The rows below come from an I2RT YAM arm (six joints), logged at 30 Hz.
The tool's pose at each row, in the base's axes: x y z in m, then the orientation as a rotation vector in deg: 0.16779, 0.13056, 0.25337, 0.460, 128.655, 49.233; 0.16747, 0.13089, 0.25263, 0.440, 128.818, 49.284; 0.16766, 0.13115, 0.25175, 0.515, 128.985, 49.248; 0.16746, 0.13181, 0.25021, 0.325, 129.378, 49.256; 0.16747, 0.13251, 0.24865, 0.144, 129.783, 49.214; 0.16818, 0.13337, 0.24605, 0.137, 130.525, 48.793; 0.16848, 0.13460, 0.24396, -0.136, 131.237, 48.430; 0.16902, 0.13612, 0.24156, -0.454, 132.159, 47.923; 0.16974, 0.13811, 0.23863, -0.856, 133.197, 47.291; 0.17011, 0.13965, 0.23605, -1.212, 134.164, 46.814; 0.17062, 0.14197, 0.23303, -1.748, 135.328, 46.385; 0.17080, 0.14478, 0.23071, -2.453, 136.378, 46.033; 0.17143, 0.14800, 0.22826, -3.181, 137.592, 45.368; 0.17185, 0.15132, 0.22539, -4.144, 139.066, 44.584
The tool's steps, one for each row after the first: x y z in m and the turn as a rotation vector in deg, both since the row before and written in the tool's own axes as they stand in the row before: 0.00078, -0.00010, 0.00037, 0.003, 0.166, 0.044; 0.00047, -0.00036, 0.00073, 0.089, 0.124, 0.077; 0.00127, -0.00034, 0.00106, 0.044, 0.407, -0.032; 0.00113, -0.00037, 0.00123, 0.083, 0.404, -0.041; 0.00127, -0.00101, 0.00232, 0.473, 0.575, 0.022; 0.00133, -0.00031, 0.00203, 0.353, 0.630, -0.143; 0.00138, -0.00030, 0.00253, 0.489, 0.801, -0.171; 0.00162, -0.00024, 0.00322, 0.577, 0.902, -0.239; 0.00155, -0.00029, 0.00259, 0.463, 0.865, -0.168; 0.00180, 0.00009, 0.00339, 0.428, 1.103, -0.223; 0.00168, 0.00098, 0.00309, 0.306, 1.060, -0.334; 0.00139, 0.00117, 0.00367, 0.548, 1.152, -0.401; 0.00173, 0.00112, 0.00390, 0.625, 1.431, -0.522
